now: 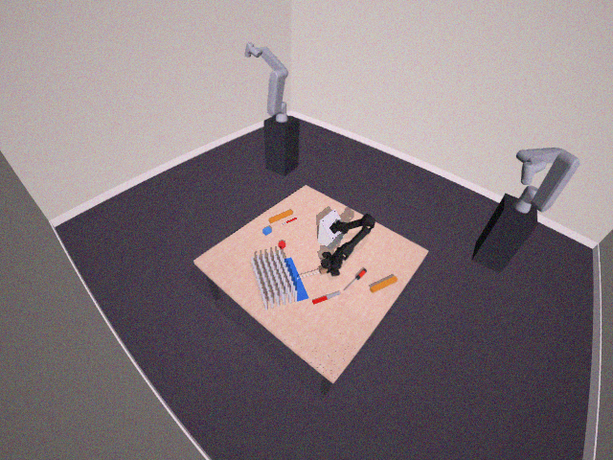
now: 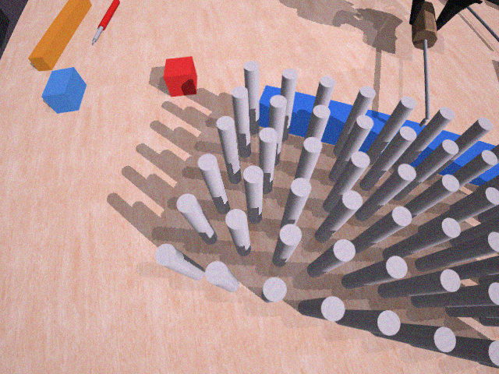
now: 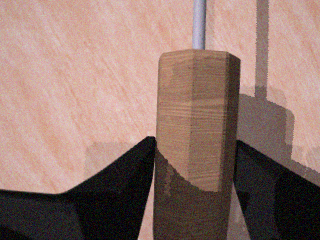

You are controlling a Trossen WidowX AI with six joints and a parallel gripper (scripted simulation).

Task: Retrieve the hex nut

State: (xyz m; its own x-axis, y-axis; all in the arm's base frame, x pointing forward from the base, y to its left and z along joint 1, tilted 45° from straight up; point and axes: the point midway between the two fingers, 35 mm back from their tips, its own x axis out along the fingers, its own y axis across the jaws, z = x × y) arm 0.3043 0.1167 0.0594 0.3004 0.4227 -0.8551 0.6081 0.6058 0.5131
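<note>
The long tool lies 8 cm ahead of my gripper tip and 6 cm to the right of it. The rest, counted from my gripper tip: hex nut 20 cm ahead, 15 cm to the right, 4 cm below; blue taped strip 15 cm ahead, 16 cm to the right, 4 cm below; red cube 4 cm behind, 41 cm to the right, 2 cm below.
</note>
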